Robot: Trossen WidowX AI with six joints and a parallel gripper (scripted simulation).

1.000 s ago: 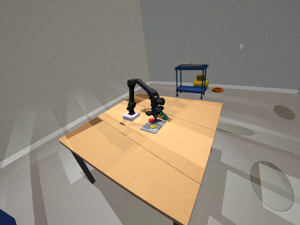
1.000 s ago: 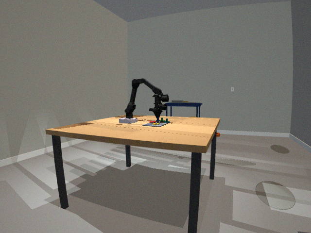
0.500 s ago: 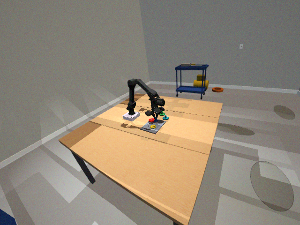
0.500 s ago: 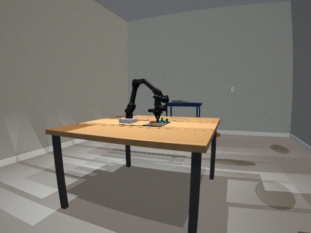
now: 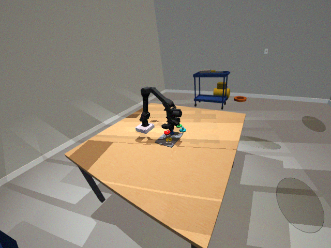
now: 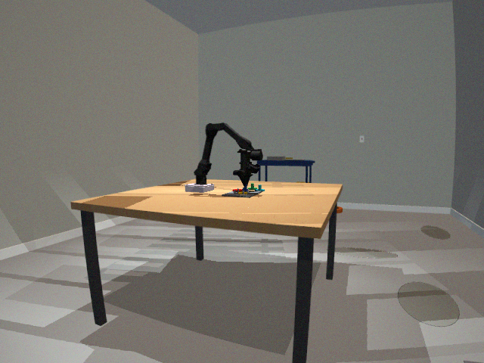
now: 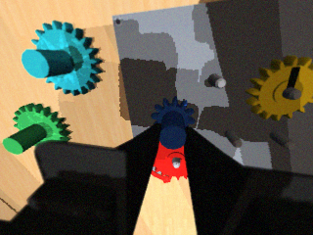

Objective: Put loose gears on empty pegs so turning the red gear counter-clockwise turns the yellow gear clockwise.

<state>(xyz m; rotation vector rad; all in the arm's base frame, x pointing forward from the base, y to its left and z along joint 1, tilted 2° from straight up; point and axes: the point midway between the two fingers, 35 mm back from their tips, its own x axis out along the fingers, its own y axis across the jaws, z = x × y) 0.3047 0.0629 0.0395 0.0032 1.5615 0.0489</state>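
Right now my gripper tip is 1 cm above the blue gear. Round my gripper tip: yellow gear: 9 cm to the right, 4 cm ahead, 2 cm below; then red gear: 5 cm behind, 2 cm below, 1 cm to the right; then red arrow: 8 cm behind, 3 cm below, 1 cm to the left.
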